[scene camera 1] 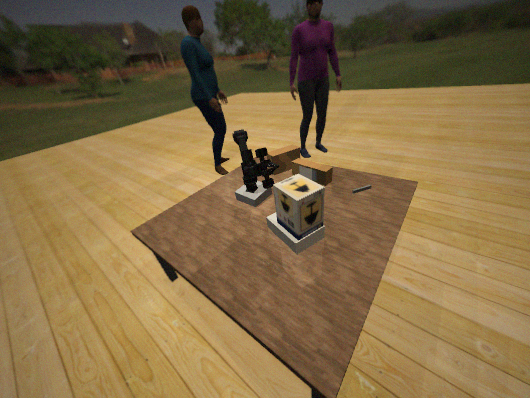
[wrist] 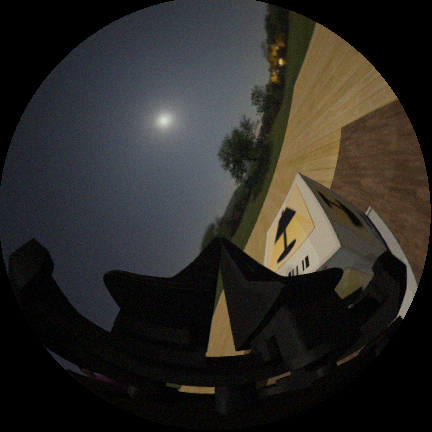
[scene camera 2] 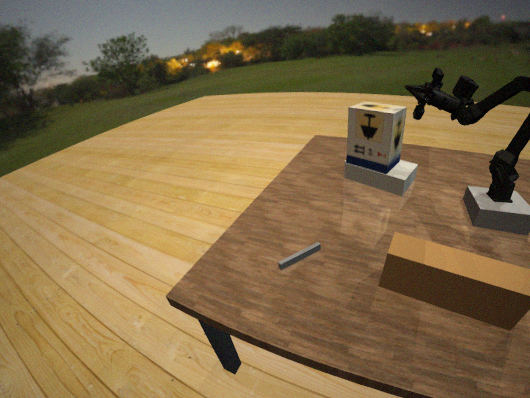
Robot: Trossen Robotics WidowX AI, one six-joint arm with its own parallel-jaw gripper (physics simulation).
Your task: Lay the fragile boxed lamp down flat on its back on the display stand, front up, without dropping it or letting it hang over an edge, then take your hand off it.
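Frame: origin at the arm's base, x ahead, y left, z up, level; millimetres.
Where they show: gripper, between the fingertips: (scene camera 1: 278, 166) (wrist: 218, 242) (scene camera 2: 405, 86); arm's base, origin of its link: (scene camera 1: 251, 189) (scene camera 2: 498, 197).
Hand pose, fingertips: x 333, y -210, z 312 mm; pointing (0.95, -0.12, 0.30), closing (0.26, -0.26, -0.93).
Observation:
Each offset is from my fingertips to the top centre of the thing. Level surfaces: height alone.
The boxed lamp (scene camera 1: 299, 209) (scene camera 2: 376, 137) (wrist: 312, 235) is a white box with yellow lamp pictures and a dark blue band at its bottom. It stands upright on the display stand (scene camera 1: 298, 245) (scene camera 2: 372, 178), a low light-grey block, and the stand's top shows bare on the side toward the arm in the scene camera 2 view. My gripper (scene camera 1: 276, 166) (scene camera 2: 408, 87) (wrist: 218, 242) is shut and empty. It is beside the box on the arm's side, at about the height of the box's top, apart from it. The lower part of the box is hidden behind the fingers in the wrist view.
The arm's grey base block (scene camera 1: 253, 196) (scene camera 2: 495, 212) stands on the brown table @[dz -377 mm] (scene camera 1: 240, 260) (scene camera 2: 320, 310). Orange-brown boxes @[dz -268, dx -50, dy +580 mm] (scene camera 1: 320, 170) (scene camera 2: 452, 280) lie on the table. A thin grey bar @[dz -356, dx +308, dy +508 mm] (scene camera 1: 362, 189) (scene camera 2: 299, 255) lies near one table edge. Two people stand beyond the table.

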